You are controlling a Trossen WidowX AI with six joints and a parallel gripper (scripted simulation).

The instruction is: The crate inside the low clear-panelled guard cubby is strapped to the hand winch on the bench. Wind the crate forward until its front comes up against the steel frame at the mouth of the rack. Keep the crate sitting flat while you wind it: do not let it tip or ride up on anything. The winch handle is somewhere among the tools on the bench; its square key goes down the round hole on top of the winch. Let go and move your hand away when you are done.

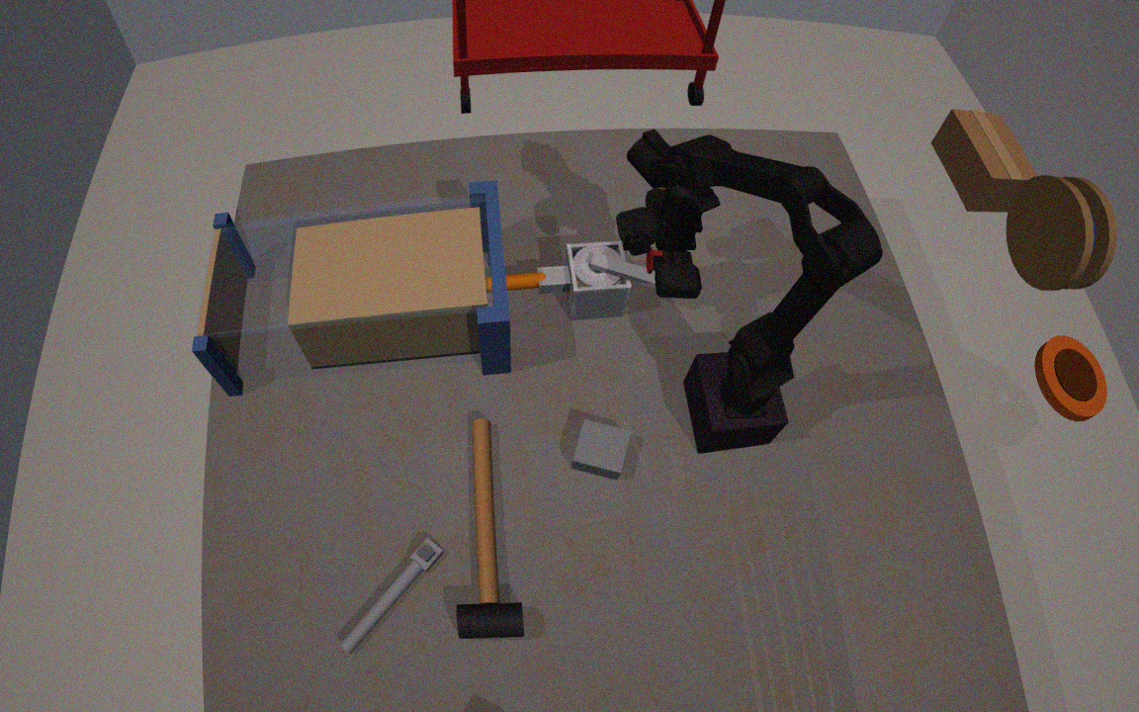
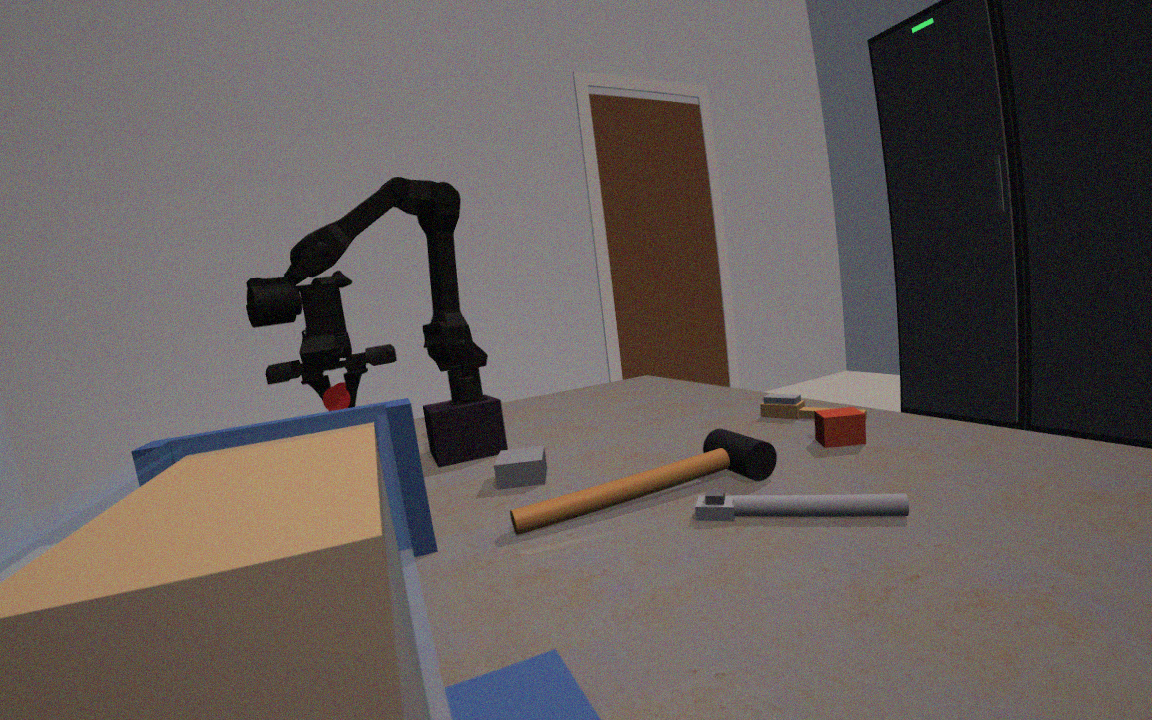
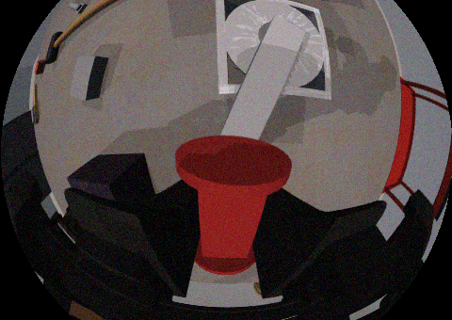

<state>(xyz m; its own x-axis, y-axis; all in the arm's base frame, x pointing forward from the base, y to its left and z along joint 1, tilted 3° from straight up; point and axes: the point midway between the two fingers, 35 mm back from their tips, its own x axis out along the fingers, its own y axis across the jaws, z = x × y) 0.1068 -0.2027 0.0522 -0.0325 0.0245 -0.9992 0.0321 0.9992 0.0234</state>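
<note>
The winch handle is 30 mm ahead of my gripper tip, 10 mm to the right of it and 10 mm below it. Also, from my gripper tip: grey winch 80 mm ahead, 40 mm to the right, 80 mm below; then red knob 20 mm above; then blue steel frame 250 mm ahead, 20 mm to the right, 10 mm below.
</note>
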